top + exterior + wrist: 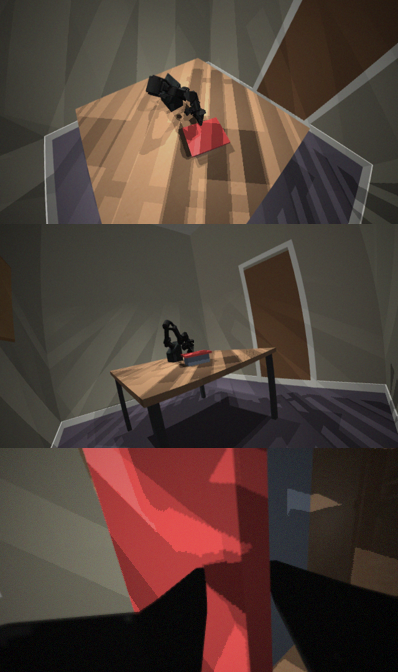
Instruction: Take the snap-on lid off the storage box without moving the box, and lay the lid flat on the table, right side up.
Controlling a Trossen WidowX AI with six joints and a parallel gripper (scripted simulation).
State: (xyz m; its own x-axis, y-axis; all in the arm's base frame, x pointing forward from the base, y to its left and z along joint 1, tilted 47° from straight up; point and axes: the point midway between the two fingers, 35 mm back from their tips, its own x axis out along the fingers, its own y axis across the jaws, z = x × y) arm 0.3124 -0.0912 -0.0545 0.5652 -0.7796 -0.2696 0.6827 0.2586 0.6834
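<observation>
The red lid lies 70 mm ahead of my gripper tip, 30 mm to the right of it and 10 mm above it. Round my gripper tip: box: 70 mm ahead, 40 mm below, 30 mm to the right.
</observation>
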